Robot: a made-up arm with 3 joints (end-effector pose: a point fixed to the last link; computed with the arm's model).
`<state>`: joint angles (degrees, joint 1 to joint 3).
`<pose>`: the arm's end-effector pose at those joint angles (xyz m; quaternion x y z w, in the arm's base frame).
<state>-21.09 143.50 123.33</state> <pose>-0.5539 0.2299 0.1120 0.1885 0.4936 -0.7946 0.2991</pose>
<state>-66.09 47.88 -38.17</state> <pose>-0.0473 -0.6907 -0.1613 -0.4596 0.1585 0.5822 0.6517</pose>
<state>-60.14 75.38 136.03</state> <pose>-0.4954 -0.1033 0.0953 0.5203 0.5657 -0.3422 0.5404</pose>
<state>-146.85 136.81 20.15</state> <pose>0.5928 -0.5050 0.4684 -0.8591 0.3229 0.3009 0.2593</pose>
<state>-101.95 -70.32 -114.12</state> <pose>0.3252 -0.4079 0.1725 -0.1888 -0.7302 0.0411 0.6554</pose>
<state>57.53 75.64 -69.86</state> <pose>-0.5669 0.3089 0.0365 -0.1546 0.6583 -0.0039 0.7367</pose>
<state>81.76 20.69 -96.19</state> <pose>-0.3410 0.3246 0.0882 -0.4751 0.5699 -0.3290 0.5842</pose>
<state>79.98 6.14 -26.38</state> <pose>-0.2521 0.3709 -0.3173 -0.1411 0.1864 -0.6154 0.7527</pose>
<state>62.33 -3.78 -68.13</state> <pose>-0.4382 0.1657 -0.0793 -0.4932 0.2663 -0.4443 0.6989</pose>
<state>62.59 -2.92 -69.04</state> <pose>-0.4396 0.1702 -0.0741 -0.4950 0.2763 -0.4402 0.6963</pose>
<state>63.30 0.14 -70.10</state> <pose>-0.4426 0.1842 -0.0691 -0.4884 0.3022 -0.4290 0.6973</pose>
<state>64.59 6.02 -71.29</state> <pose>-0.4467 0.2101 -0.0637 -0.4691 0.3470 -0.4077 0.7023</pose>
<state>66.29 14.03 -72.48</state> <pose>-0.4499 0.2440 -0.0563 -0.4374 0.4033 -0.3772 0.7097</pose>
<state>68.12 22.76 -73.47</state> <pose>-0.4508 0.2796 -0.0470 -0.3972 0.4594 -0.3422 0.7170</pose>
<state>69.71 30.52 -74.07</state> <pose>-0.4497 0.3100 -0.0378 -0.3567 0.5045 -0.3100 0.7226</pose>
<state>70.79 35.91 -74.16</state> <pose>-0.4483 0.3313 -0.0318 -0.3251 0.5327 -0.2881 0.7263</pose>
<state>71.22 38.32 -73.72</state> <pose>-0.4482 0.3421 -0.0312 -0.3078 0.5434 -0.2800 0.7291</pose>
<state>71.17 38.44 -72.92</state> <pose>-0.4494 0.3451 -0.0351 -0.3023 0.5419 -0.2828 0.7315</pose>
